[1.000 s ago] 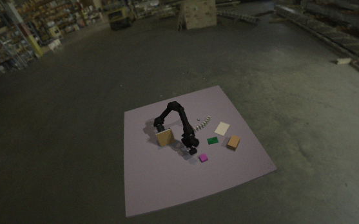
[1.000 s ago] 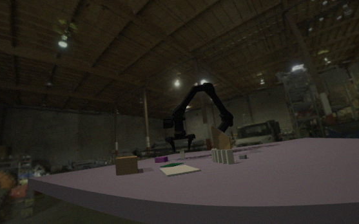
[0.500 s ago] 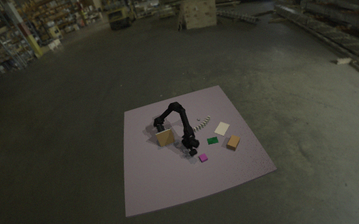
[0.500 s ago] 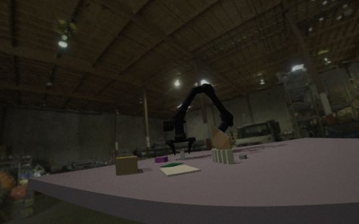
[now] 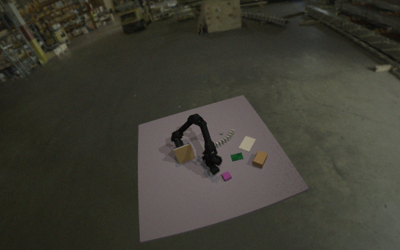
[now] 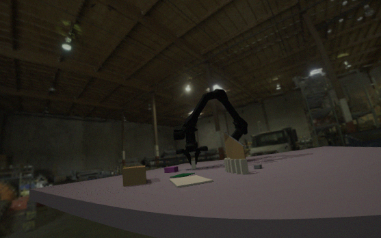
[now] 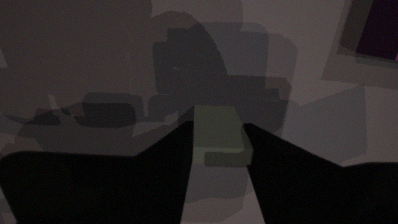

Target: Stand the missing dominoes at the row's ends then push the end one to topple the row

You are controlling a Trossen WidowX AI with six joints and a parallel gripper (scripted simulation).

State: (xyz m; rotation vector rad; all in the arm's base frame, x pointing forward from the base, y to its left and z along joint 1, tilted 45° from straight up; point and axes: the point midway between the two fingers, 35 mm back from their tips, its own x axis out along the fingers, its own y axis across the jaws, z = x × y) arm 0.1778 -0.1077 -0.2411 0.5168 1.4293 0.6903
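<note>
The magenta block lies 110 mm to the right of my gripper tip, 80 mm ahead of it and 10 mm below it. From my gripper tip the other things lie so: orange box 400 mm ahead, 100 mm to the right, 10 mm above; then cream flat tile 400 mm ahead, 120 mm to the left, 20 mm below; then green flat tile 250 mm ahead, 30 mm to the left, 20 mm below.
</note>
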